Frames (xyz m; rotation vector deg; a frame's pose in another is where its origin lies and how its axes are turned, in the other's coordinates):
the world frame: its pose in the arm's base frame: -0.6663 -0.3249 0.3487 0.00 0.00 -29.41
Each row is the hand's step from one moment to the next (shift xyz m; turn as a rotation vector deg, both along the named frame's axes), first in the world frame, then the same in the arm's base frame.
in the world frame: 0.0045 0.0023 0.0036 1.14 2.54 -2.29
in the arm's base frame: 0.0050 -0.0002 0.0036 2.24 1.65 -2.29
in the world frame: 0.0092 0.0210 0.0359 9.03 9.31 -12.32
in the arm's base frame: 0.0183 0.0138 0.0359 12.44 3.68 -12.32
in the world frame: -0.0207 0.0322 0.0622 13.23 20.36 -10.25
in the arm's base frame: -0.0022 0.0382 0.0622 21.52 11.24 -10.25
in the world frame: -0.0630 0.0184 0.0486 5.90 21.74 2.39
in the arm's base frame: -0.0458 0.0470 0.0486 15.82 16.04 2.39
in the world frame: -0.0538 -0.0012 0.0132 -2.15 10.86 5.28
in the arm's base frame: -0.0475 0.0254 0.0132 3.46 10.52 5.28
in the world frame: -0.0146 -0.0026 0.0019 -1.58 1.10 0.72
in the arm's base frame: -0.0140 0.0049 0.0019 -0.84 1.73 0.72
